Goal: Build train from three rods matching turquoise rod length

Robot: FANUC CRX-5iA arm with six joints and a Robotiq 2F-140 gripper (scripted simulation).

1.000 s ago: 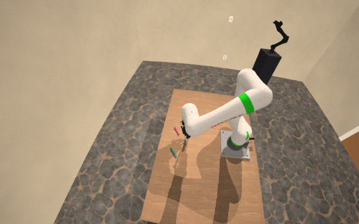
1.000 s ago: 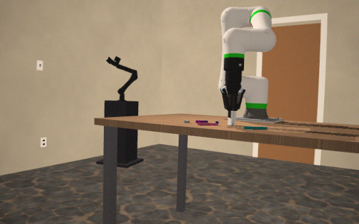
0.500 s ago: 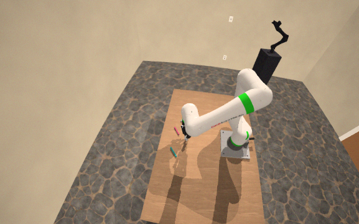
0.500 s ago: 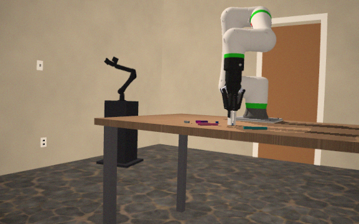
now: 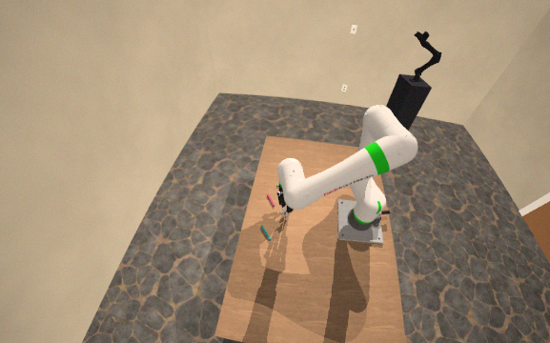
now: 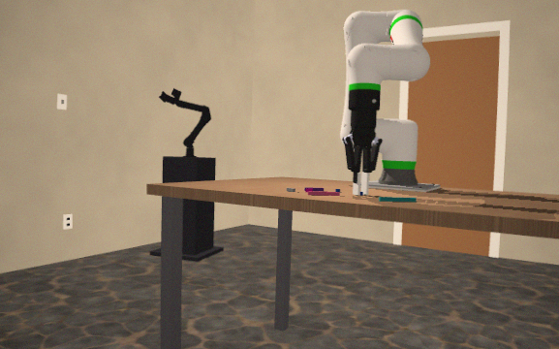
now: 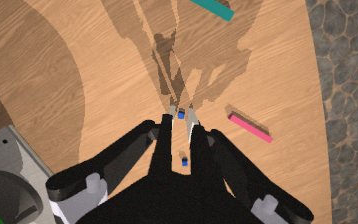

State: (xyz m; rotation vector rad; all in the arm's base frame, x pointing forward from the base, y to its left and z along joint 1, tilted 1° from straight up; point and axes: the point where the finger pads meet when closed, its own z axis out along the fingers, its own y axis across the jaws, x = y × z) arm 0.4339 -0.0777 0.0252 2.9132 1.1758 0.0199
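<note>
Right now my hand is 210 mm to the left of the grey rod, 30 mm short of it and 30 mm above it. The rest, counted from my hand: pink rod 90 mm to the right, 80 mm ahead, 30 mm below; magenta rod 160 mm to the right, 30 mm below, 10 mm ahead; purple rod 150 mm to the right, 40 mm behind, 30 mm below.
</note>
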